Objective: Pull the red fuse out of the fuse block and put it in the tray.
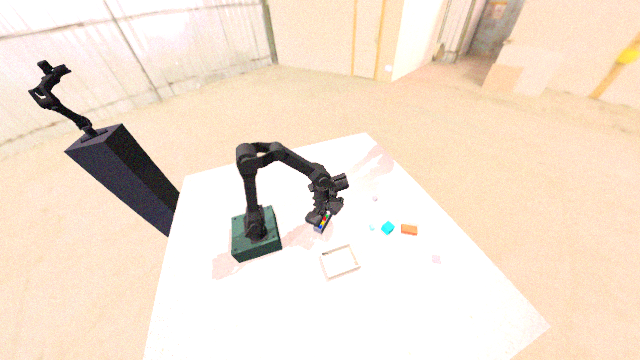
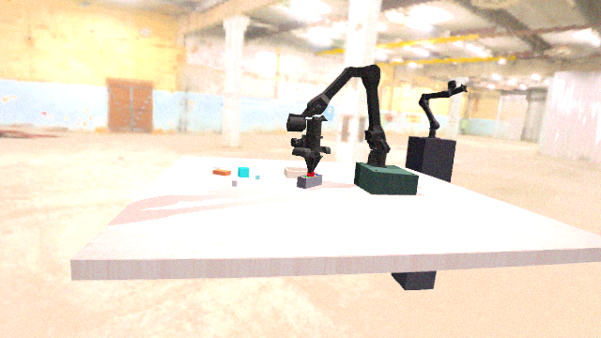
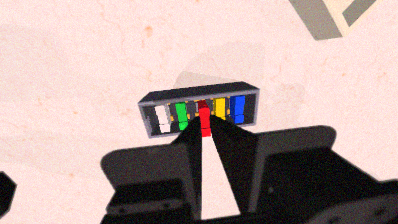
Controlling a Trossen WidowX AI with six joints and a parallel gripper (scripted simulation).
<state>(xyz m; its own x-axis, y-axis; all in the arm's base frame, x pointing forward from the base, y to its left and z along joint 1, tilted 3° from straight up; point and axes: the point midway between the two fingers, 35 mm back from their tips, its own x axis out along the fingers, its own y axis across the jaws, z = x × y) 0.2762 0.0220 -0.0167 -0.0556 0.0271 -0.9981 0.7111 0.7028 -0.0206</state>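
My gripper tip is now 10 mm short of the tray, 190 mm to the left of it and 50 mm above it. The rest, counted from my gripper tip: orange block: 350 mm ahead, 170 mm to the right, 40 mm below; cyan cube: 260 mm ahead, 130 mm to the right, 30 mm below.
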